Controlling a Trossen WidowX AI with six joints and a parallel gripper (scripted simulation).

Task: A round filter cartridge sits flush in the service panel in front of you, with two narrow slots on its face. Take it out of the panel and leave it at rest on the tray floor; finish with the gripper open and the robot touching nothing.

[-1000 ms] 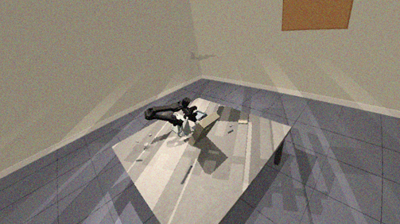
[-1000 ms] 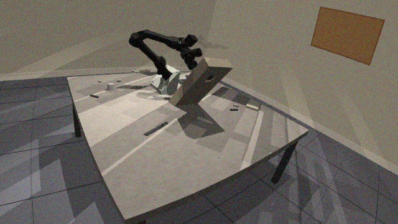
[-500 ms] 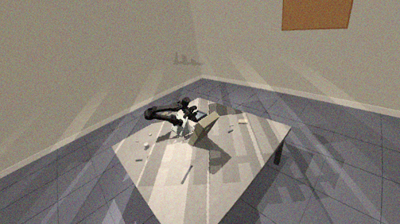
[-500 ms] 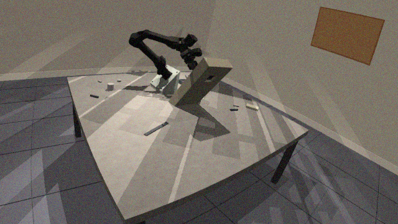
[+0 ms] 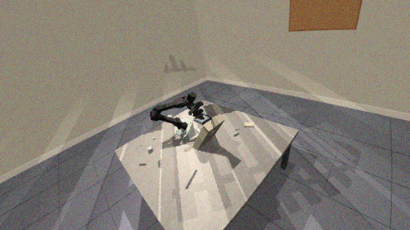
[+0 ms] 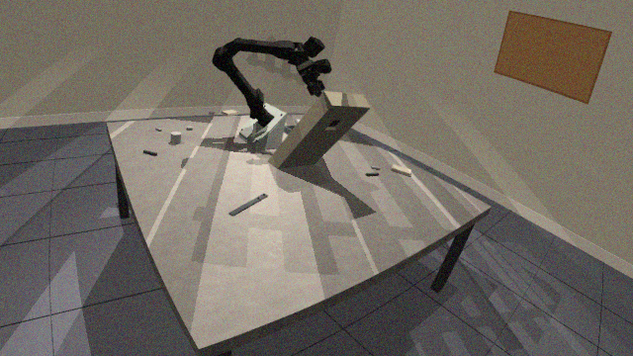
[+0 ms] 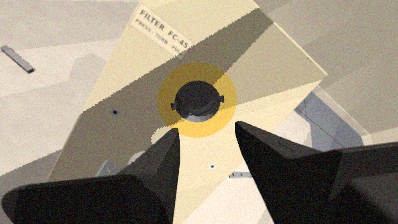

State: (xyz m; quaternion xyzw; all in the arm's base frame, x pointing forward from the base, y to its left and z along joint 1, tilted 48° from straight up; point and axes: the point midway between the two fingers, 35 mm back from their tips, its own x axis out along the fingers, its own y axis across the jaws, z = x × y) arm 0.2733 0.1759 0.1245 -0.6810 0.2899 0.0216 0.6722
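Right now the round filter cartridge is 20 mm behind my gripper tip and 110 mm below it. The rest, counted from my gripper tip: dark tray: 400 mm behind, 250 mm to the left, 280 mm below; tan service panel: 20 mm ahead, 130 mm below.
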